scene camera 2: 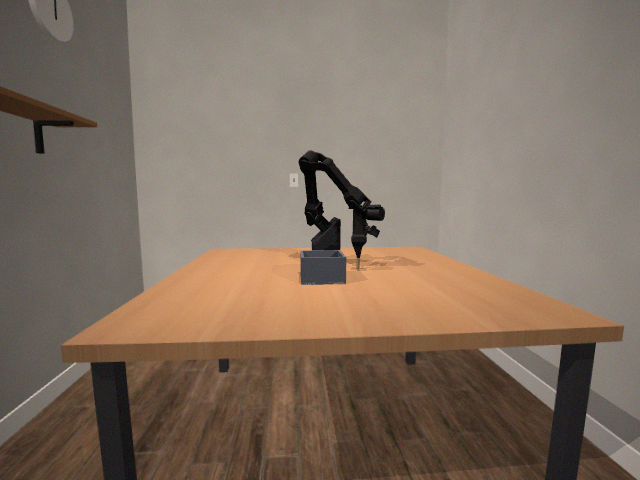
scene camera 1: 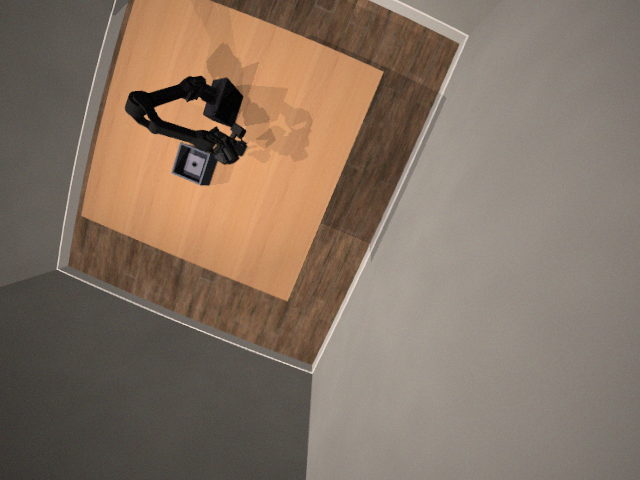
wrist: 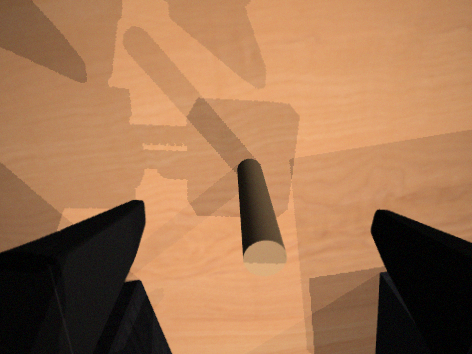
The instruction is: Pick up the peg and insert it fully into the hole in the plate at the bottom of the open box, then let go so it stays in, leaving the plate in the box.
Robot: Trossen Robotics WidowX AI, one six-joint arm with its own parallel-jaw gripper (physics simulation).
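Pixels of known places: gripper, fingertip midpoint: (scene camera 2: 358,256) (wrist: 260,216); arm's base, origin of the base link: (scene camera 2: 326,228) (scene camera 1: 214,96).
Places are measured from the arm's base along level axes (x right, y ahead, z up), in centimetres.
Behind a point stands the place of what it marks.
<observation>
The peg (scene camera 2: 358,264) @[z -14.1, x -14.1, y 15.6 cm] (wrist: 258,210) @[z -10.3, x -14.7, y 15.0 cm] is a slim tan cylinder standing upright on the table, right of the box in the scene camera 2 view. My gripper (scene camera 2: 358,254) @[z -10.6, x -14.2, y 15.1 cm] (wrist: 260,216) @[z -10.6, x -14.2, y 15.1 cm] is open, pointing down over the peg. In the wrist view the peg's top shows between the two wide-apart fingers, touching neither. In the scene camera 1 view the arm hides the peg. The open box (scene camera 1: 207,173) @[z -10.0, x -7.1, y 33.3 cm] (scene camera 2: 323,270) @[z -11.2, x 0.2, y 40.6 cm] is dark blue-grey and stands upright on the table. The pale plate (scene camera 1: 200,159) @[z -10.6, x -0.7, y 28.9 cm] lies at its bottom, its dark round hole (scene camera 1: 194,164) @[z -12.6, x 2.1, y 32.9 cm] empty. The plate is hidden in the scene camera 2 view.
The wooden table (scene camera 1: 248,222) @[z -16.4, x -35.2, y 46.8 cm] (scene camera 2: 330,315) @[z -16.4, x -2.5, y 71.3 cm] carries the box and the arm's black base (scene camera 1: 223,100) @[z 2.2, x -5.3, y -0.1 cm] (scene camera 2: 327,236) @[z -3.0, x -0.6, y 8.3 cm]. In the scene camera 1 view the forearm (scene camera 1: 175,130) @[z 24.6, x -5.8, y 19.5 cm] passes close beside the box. Arm shadows fall around the peg in the wrist view.
</observation>
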